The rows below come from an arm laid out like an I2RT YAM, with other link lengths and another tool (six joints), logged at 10 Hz.
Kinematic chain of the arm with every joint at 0, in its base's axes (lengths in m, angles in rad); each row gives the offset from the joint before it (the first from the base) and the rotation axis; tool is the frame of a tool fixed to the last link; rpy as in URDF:
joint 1: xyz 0 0 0.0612 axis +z
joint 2: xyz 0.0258 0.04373 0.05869 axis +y
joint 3: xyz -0.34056 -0.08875 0 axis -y
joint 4: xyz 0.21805 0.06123 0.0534 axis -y
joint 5: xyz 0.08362 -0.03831 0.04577 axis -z
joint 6: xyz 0.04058 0 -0.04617 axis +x
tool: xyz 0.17 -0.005 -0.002 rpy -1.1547 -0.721 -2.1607
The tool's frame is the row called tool.
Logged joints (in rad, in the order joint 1, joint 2, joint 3, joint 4, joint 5, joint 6), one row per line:
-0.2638 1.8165 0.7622 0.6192 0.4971 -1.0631
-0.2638 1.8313 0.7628 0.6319 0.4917 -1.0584
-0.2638 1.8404 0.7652 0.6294 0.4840 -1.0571
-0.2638 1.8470 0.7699 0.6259 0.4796 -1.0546
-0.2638 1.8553 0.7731 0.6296 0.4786 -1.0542
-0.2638 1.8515 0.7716 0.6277 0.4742 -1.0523
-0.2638 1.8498 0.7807 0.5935 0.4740 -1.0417
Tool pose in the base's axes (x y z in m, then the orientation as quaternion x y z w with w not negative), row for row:
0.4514 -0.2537 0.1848 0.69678 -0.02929 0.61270 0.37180
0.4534 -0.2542 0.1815 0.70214 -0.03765 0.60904 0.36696
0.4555 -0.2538 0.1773 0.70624 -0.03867 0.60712 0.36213
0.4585 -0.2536 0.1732 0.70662 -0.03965 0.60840 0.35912
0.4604 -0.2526 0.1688 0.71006 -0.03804 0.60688 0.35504
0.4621 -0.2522 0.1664 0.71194 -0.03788 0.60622 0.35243
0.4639 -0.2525 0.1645 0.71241 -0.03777 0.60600 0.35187
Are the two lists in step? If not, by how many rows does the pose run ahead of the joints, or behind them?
The pose runs 2 rows behind the joints: the pose in row i belongs to the joints in row i - 2.
